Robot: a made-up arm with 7 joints. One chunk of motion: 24 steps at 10 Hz.
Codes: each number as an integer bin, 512 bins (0 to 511) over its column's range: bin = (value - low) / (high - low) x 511, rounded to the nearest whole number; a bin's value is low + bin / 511 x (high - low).
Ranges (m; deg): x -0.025..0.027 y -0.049..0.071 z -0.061..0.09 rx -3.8..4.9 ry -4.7..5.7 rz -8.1..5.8
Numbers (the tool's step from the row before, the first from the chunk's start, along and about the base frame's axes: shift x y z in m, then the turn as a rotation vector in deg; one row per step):
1: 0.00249 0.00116 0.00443 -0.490 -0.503 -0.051
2: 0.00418 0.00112 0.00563 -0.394 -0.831 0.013
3: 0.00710 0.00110 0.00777 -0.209 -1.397 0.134
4: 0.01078 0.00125 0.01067 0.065 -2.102 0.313
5: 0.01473 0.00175 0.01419 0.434 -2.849 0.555
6: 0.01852 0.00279 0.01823 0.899 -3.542 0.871
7: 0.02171 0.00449 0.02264 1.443 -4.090 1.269
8: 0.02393 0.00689 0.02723 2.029 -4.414 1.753
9: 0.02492 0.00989 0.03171 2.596 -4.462 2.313
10: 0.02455 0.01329 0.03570 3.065 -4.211 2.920
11: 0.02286 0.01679 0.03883 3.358 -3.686 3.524
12: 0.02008 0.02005 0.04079 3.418 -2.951 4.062
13: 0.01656 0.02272 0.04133 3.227 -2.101 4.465
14: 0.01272 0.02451 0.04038 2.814 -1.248 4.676
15: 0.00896 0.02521 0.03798 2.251 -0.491 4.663
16: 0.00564 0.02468 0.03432 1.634 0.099 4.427
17: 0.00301 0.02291 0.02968 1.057 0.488 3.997
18: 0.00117 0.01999 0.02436 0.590 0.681 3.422
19: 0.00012 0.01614 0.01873 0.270 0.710 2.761
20: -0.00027 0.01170 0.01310 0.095 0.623 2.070
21: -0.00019 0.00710 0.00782 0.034 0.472 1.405
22: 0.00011 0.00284 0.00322 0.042 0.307 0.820
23: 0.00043 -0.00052 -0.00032 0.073 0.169 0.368
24: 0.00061 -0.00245 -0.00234 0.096 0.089 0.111
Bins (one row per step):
1: 270 214 221 194 206 296
2: 287 213 225 200 190 298
3: 315 213 233 211 162 303
4: 352 214 243 227 128 309
5: 390 216 254 249 91 318
6: 428 221 268 276 57 330
7: 459 228 283 308 30 344
8: 481 238 299 342 14 362
9: 491 251 314 376 12 383
10: 487 265 327 403 24 405
11: 470 280 338 420 50 427
12: 443 294 344 424 86 447
13: 408 305 346 413 128 462
14: 371 313 343 388 170 470
15: 334 316 335 355 207 469
16: 301 314 323 319 236 461
17: 275 306 307 285 255 445
18: 257 294 289 258 264 424
19: 247 277 270 239 266 399
20: 243 258 251 229 262 374
21: 244 239 233 225 254 349
22: 247 221 217 226 246 328
23: 250 206 205 227 239 311
24: 252 198 199 229 235 302

